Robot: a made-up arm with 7 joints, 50 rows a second.
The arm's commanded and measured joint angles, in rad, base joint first. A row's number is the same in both.
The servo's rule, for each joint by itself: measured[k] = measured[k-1] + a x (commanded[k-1-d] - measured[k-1]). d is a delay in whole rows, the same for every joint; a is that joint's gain. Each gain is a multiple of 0.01, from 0.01 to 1. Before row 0 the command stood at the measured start. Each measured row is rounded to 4 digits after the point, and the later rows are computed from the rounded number. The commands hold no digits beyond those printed.
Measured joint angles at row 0:
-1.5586 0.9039 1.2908 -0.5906 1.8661 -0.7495 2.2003
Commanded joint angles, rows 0 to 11:
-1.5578 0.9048 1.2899 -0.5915 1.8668 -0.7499 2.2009
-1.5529 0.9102 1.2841 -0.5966 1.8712 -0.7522 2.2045
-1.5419 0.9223 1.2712 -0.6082 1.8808 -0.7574 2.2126
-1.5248 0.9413 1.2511 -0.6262 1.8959 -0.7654 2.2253
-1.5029 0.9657 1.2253 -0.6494 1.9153 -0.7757 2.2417
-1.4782 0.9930 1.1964 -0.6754 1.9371 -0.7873 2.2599
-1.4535 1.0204 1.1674 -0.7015 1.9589 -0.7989 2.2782
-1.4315 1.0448 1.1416 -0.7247 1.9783 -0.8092 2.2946
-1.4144 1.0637 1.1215 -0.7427 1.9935 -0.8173 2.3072
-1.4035 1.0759 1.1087 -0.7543 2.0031 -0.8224 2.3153
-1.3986 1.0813 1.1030 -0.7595 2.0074 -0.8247 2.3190
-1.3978 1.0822 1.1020 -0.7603 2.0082 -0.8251 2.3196
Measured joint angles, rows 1 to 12:
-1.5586 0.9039 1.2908 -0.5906 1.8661 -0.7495 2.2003
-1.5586 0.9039 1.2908 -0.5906 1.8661 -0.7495 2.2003
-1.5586 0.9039 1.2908 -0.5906 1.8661 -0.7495 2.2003
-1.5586 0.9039 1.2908 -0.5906 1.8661 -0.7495 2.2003
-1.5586 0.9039 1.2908 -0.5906 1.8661 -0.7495 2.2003
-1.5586 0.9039 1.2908 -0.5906 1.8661 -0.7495 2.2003
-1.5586 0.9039 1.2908 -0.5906 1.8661 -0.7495 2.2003
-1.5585 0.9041 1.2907 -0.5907 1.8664 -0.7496 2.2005
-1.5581 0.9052 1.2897 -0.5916 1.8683 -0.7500 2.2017
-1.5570 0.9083 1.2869 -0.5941 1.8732 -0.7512 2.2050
-1.5547 0.9142 1.2815 -0.5989 1.8821 -0.7535 2.2111
-1.5511 0.9235 1.2731 -0.6065 1.8950 -0.7571 2.2203
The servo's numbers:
d 7
a 0.07 0.18 0.15 0.15 0.39 0.16 0.30

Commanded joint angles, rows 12 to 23:
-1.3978 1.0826 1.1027 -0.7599 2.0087 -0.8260 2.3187
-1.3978 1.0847 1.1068 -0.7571 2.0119 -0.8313 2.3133
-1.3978 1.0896 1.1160 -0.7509 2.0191 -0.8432 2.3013
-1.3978 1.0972 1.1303 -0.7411 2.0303 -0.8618 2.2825
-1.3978 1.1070 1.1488 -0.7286 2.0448 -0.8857 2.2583
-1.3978 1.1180 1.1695 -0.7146 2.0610 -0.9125 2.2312
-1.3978 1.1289 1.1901 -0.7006 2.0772 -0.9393 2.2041
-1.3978 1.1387 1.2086 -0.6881 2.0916 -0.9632 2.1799
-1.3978 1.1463 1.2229 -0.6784 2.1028 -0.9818 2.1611
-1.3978 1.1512 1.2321 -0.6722 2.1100 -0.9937 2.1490
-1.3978 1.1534 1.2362 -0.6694 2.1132 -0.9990 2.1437
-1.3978 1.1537 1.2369 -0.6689 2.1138 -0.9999 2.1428
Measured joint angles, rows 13 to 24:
-1.5460 0.9360 1.2616 -0.6168 1.9114 -0.7619 2.2322
-1.5395 0.9512 1.2475 -0.6295 1.9299 -0.7678 2.2460
-1.5319 0.9680 1.2316 -0.6438 1.9488 -0.7744 2.2606
-1.5237 0.9852 1.2151 -0.6586 1.9662 -0.7813 2.2746
-1.5153 1.0015 1.1991 -0.6730 1.9806 -0.7879 2.2868
-1.5071 1.0159 1.1847 -0.6860 1.9911 -0.7938 2.2965
-1.4994 1.0278 1.1723 -0.6971 1.9978 -0.7988 2.3034
-1.4923 1.0377 1.1619 -0.7065 2.0021 -0.8032 2.3080
-1.4857 1.0462 1.1536 -0.7141 2.0059 -0.8077 2.3096
-1.4795 1.0540 1.1480 -0.7196 2.0110 -0.8134 2.3071
-1.4738 1.0618 1.1453 -0.7228 2.0185 -0.8211 2.2997
-1.4685 1.0699 1.1458 -0.7237 2.0288 -0.8314 2.2873

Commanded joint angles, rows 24 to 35:
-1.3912 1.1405 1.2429 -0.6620 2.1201 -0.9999 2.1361
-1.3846 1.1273 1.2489 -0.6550 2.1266 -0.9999 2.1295
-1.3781 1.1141 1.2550 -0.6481 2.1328 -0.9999 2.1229
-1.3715 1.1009 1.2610 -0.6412 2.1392 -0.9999 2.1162
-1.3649 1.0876 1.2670 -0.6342 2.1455 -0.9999 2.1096
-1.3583 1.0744 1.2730 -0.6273 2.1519 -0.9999 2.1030
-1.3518 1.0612 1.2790 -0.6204 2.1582 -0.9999 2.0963
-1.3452 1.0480 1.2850 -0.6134 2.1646 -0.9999 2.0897
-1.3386 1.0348 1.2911 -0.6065 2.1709 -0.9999 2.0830
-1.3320 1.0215 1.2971 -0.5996 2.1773 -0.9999 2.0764
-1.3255 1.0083 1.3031 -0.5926 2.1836 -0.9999 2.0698
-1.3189 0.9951 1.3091 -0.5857 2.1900 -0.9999 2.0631
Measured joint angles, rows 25 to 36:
-1.4636 1.0786 1.1494 -0.7223 2.0414 -0.8444 2.2705
-1.4590 1.0877 1.1555 -0.7190 2.0554 -0.8596 2.2506
-1.4547 1.0969 1.1635 -0.7144 2.0695 -0.8762 2.2294
-1.4507 1.1058 1.1724 -0.7090 2.0825 -0.8931 2.2089
-1.4470 1.1140 1.1814 -0.7035 2.0932 -0.9092 2.1909
-1.4436 1.1211 1.1896 -0.6984 2.1010 -0.9236 2.1767
-1.4404 1.1270 1.1967 -0.6940 2.1060 -0.9358 2.1665
-1.4370 1.1294 1.2036 -0.6892 2.1115 -0.9461 2.1574
-1.4333 1.1290 1.2104 -0.6841 2.1174 -0.9547 2.1490
-1.4294 1.1263 1.2171 -0.6787 2.1234 -0.9619 2.1412
-1.4253 1.1217 1.2237 -0.6731 2.1296 -0.9680 2.1337
-1.4211 1.1156 1.2302 -0.6673 2.1358 -0.9731 2.1265

